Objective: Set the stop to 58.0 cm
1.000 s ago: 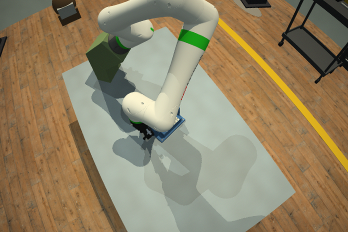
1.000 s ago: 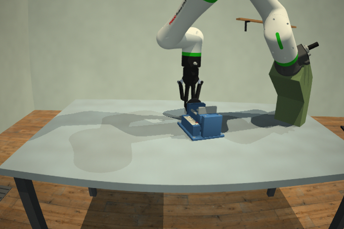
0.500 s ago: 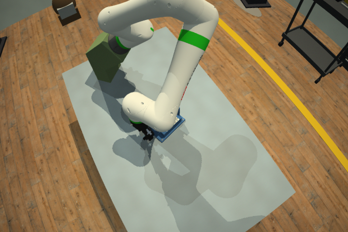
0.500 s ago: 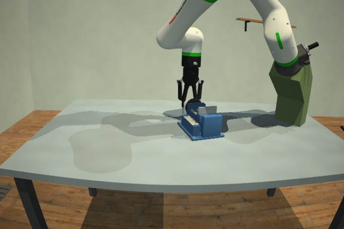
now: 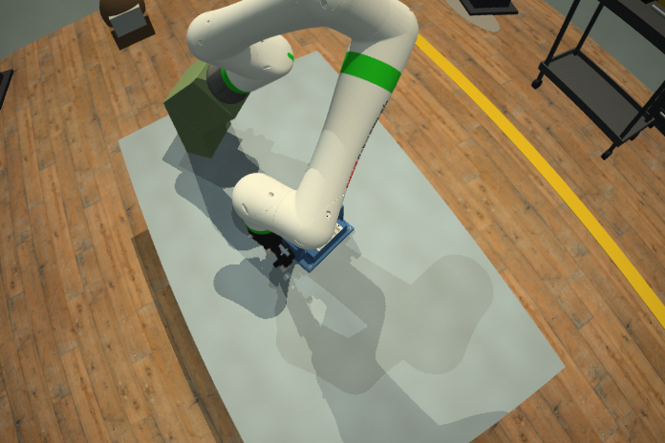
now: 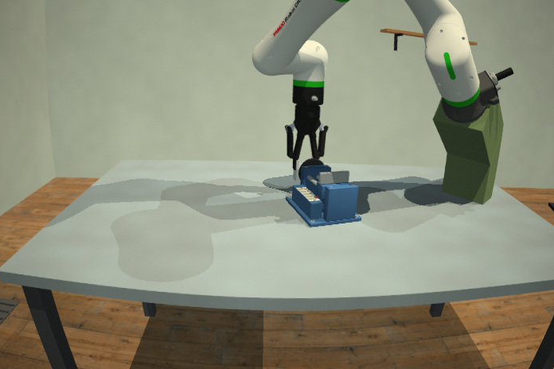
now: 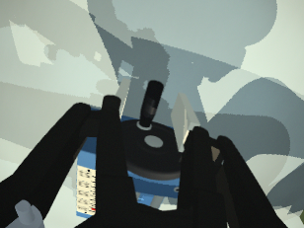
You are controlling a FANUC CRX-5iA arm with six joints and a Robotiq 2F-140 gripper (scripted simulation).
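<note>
My hand is 1 cm past the black handwheel, 1 cm to the right of it and 2 cm above it. The rest, counted from my hand: stop block (11 cm behind, 15 cm to the left, 2 cm above).
</note>
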